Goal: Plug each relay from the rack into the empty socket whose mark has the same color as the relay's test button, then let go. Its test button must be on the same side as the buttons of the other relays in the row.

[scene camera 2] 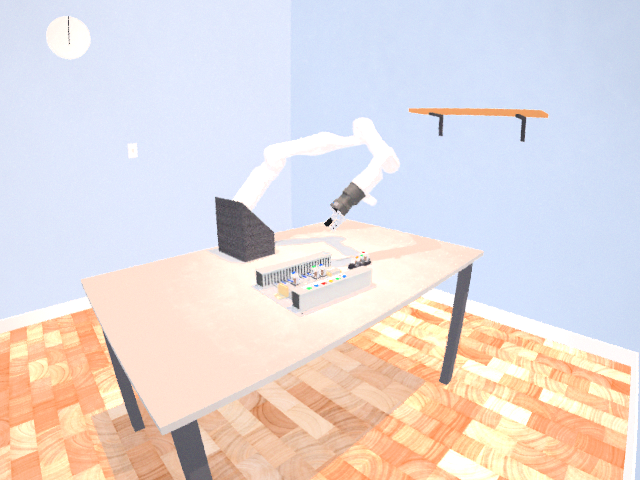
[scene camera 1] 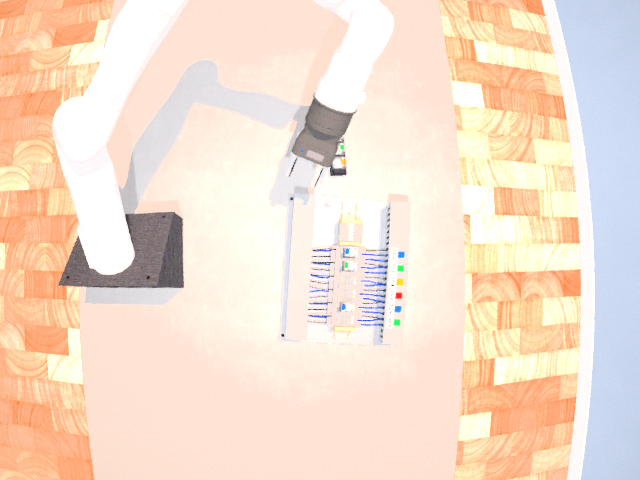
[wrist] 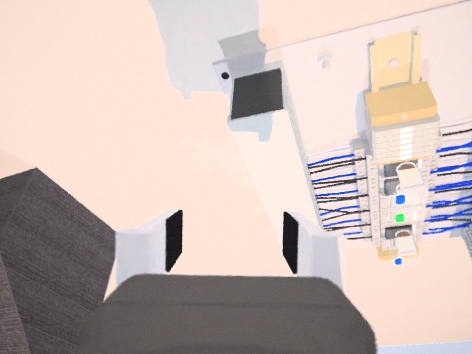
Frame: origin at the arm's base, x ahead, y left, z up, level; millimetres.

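Seen in the pictures: gripper, fingertip midpoint: [scene camera 2: 328, 227] [scene camera 1: 302, 179] [wrist: 232, 232]; arm's base at its link origin: [scene camera 2: 239, 209] [scene camera 1: 113, 258].
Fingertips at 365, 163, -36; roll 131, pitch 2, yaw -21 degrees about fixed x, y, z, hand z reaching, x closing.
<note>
Pixels of each thing's middle, then the offset from my fingertips to it, as dx, dy, dz. "spot": a spot on its surface instead.
- dark relay rack at a spot on its surface: [scene camera 1: 338, 173] [scene camera 2: 351, 264] spot: +80, +46, -137
- relay with a green button, body centre: [scene camera 1: 337, 149] +77, +99, -131
- yellow-orange button at the middle of its body: [scene camera 1: 343, 161] +87, +68, -110
- red button at the middle of its body: [scene camera 2: 364, 257] +74, +131, -131
- green-button relay at the middle of its body: [wrist: 403, 197] [scene camera 1: 349, 266] [scene camera 2: 315, 273] +102, -154, -110
- lowest green mark at the middle of its body: [scene camera 1: 396, 322] +204, -272, -95
- left wire duct at the middle of its body: [wrist: 295, 205] [scene camera 1: 299, 267] [scene camera 2: 295, 269] +1, -159, -125
- yellow end piece at a spot on its surface: [wrist: 400, 102] spot: +106, -57, -129
My gripper [scene camera 1: 305, 172] [scene camera 2: 331, 224] [wrist: 232, 232] is open and empty, high above the table. It is left of the dark relay rack [scene camera 1: 338, 173] [scene camera 2: 352, 266] in scene camera 1. The arm partly hides the rack there. A relay with a green button [scene camera 1: 341, 147] and one with a yellow-orange button [scene camera 1: 342, 161] show in it; a red button [scene camera 2: 363, 253] also shows in scene camera 2. The socket row holds a blue-button relay [scene camera 1: 348, 252], a green-button relay [scene camera 1: 349, 265] and another blue-button relay [scene camera 1: 346, 307]. Sockets beside the yellow [scene camera 1: 400, 282], red [scene camera 1: 398, 295] and lowest green mark [scene camera 1: 396, 322] are empty.
A left wire duct [scene camera 1: 299, 268] [wrist: 265, 170] and a right wire duct [scene camera 1: 398, 222] [scene camera 2: 336, 292] flank the row, with thin wires between. A yellow end piece [wrist: 400, 102] tops the row. The dark arm base [scene camera 1: 170, 258] [scene camera 2: 242, 232] [wrist: 50, 240] stands at the left.
</note>
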